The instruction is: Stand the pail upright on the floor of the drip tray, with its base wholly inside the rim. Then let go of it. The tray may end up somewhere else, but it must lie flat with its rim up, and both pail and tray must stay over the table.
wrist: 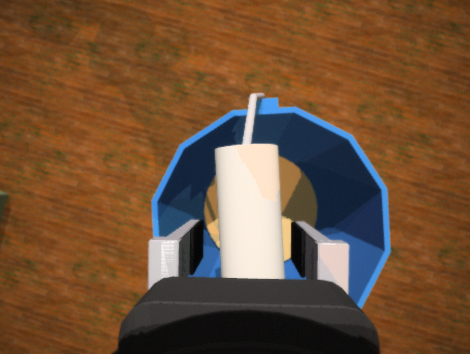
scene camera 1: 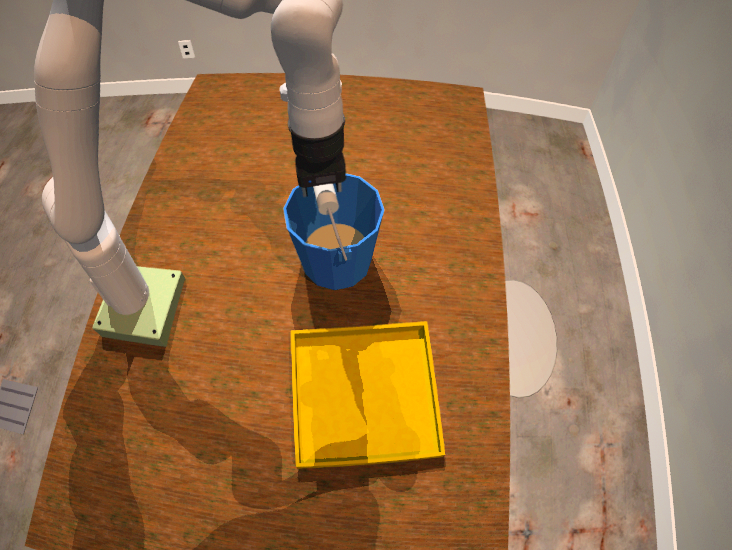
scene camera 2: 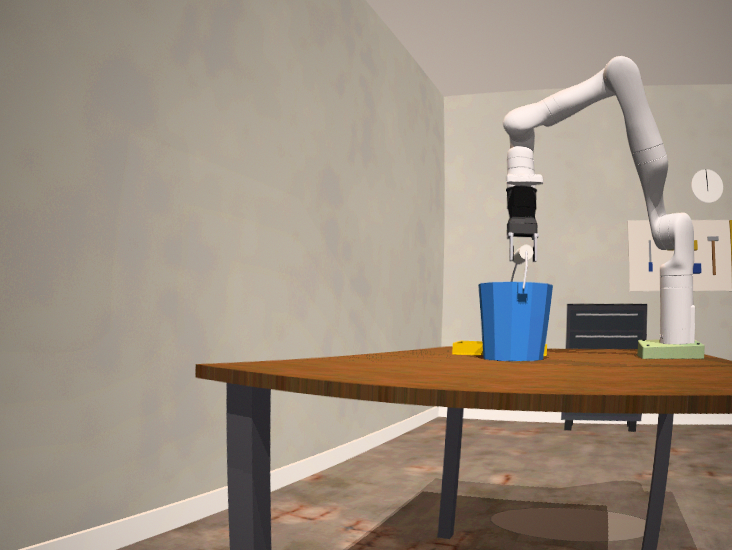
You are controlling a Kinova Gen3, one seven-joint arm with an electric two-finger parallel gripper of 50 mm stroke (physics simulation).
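Places are measured from the arm's base along level axes (x ahead, y left, z up), in metres.
Pixels of known places: gripper, fingertip midpoint: [wrist: 246, 239] [scene camera 1: 321, 189] [scene camera 2: 523, 261]; arm's base, origin of the base link: [scene camera 1: 129, 296] [scene camera 2: 676, 342].
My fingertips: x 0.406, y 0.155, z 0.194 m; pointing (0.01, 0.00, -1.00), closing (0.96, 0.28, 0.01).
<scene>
For each thing: its top centre in the pictures, then the offset to it from my fingertips. Level surfaces: height alone.
- table, its level: dz -0.232 m
- thick white grip, middle of its top: [wrist: 252, 254] [scene camera 1: 322, 178] [scene camera 2: 522, 248] dx +0.003, dy -0.001, dz +0.031 m
- yellow drip tray, middle of its top: [scene camera 1: 364, 392] [scene camera 2: 500, 342] dx +0.107, dy -0.283, dz -0.202 m
The blue pail [scene camera 1: 338, 272] [scene camera 2: 514, 325] [wrist: 352, 167] stands upright on the table [scene camera 1: 443, 266] [scene camera 2: 355, 378], outside the tray. Its wire handle stands up, with a thick white grip [scene camera 1: 327, 201] [scene camera 2: 524, 254] [wrist: 250, 210] above the pail's mouth. The yellow drip tray [scene camera 1: 396, 396] [scene camera 2: 466, 347] lies flat with its rim up, apart from the pail; the pail hides part of it in scene camera 2. My gripper [scene camera 1: 322, 190] [scene camera 2: 523, 258] [wrist: 246, 239] is open and points down, its fingers on either side of the white grip, with gaps showing in the wrist view.
The arm's pale green base plate [scene camera 1: 162, 295] [scene camera 2: 668, 350] stands on the table, left of pail and tray in scene camera 1. The table's right edge runs a short way beyond the tray in that view. A dark drawer cabinet [scene camera 2: 606, 325] stands beyond the table.
</scene>
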